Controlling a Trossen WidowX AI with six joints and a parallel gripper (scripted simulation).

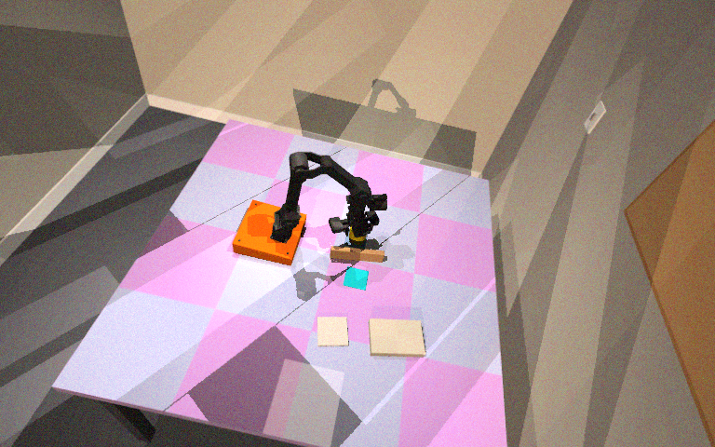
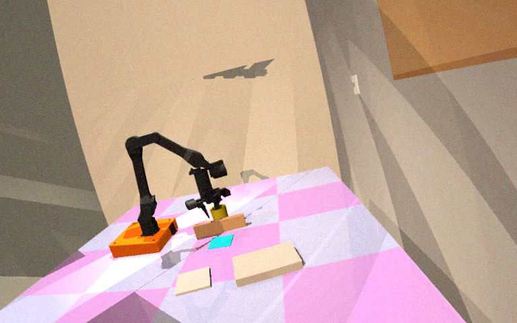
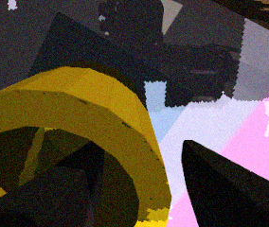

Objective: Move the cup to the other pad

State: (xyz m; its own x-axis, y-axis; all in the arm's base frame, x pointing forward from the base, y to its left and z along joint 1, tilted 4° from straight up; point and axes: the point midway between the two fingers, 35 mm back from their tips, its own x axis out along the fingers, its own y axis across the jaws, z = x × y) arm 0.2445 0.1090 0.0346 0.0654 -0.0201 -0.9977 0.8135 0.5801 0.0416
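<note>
Now: gripper tip 2 cm short of the yellow cup and 2 cm to the right of it. Round my gripper tip: wooden bar: 5 cm ahead, 7 cm to the right, 2 cm below; then teal pad: 7 cm ahead, 16 cm to the right, 4 cm below; then pale blue pad: 2 cm ahead, 2 cm to the left, 4 cm below.
</note>
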